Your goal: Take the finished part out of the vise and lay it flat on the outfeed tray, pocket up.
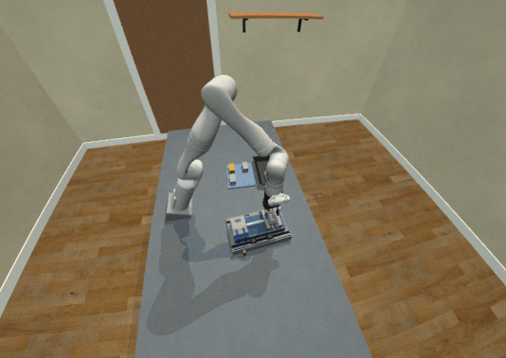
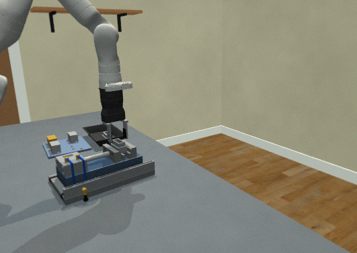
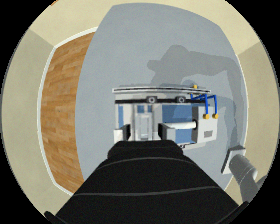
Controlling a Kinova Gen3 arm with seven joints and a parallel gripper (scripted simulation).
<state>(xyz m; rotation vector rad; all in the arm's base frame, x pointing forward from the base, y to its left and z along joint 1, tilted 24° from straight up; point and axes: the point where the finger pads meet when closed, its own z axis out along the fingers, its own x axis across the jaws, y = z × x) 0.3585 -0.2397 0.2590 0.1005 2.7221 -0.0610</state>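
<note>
Right now my hand is 8 cm past the rail, 9 cm to the left of it and 10 cm above it. Also, from my hand: light blue fixture plate (4 cm behind, 38 cm to the left, 13 cm below).
</note>
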